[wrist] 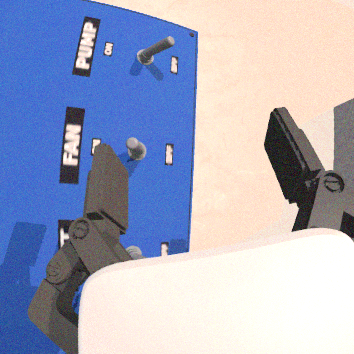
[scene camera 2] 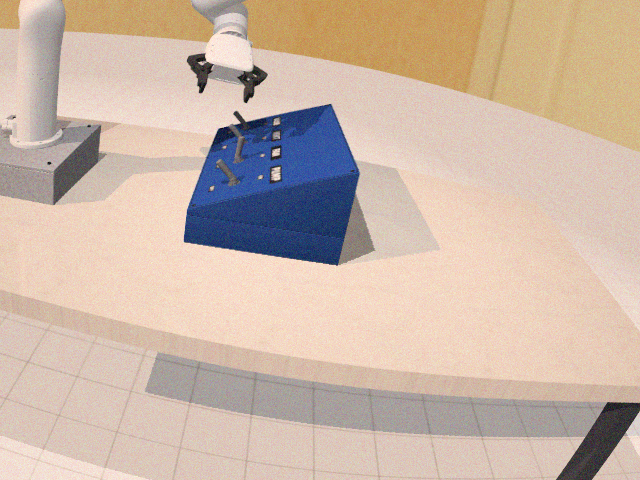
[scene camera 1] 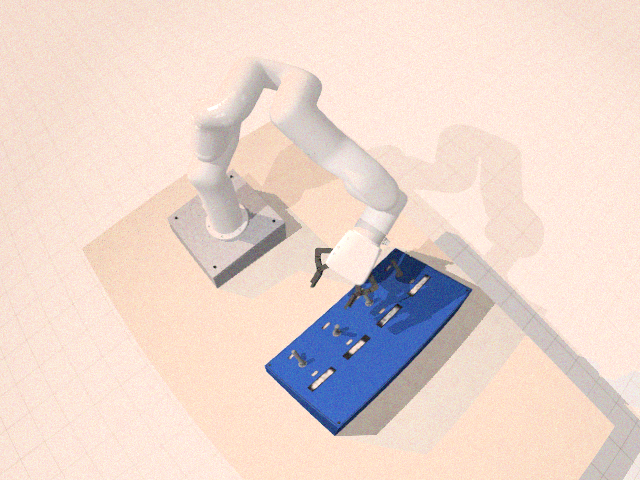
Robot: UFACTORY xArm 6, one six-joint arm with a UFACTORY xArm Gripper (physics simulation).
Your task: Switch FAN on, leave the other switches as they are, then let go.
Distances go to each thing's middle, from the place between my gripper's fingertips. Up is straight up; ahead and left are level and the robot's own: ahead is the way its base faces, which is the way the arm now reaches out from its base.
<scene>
Now: hand 12 cm short of the blue switch panel [scene camera 2: 296,178], 3 cm to the right of it and 14 cm above it.
</scene>
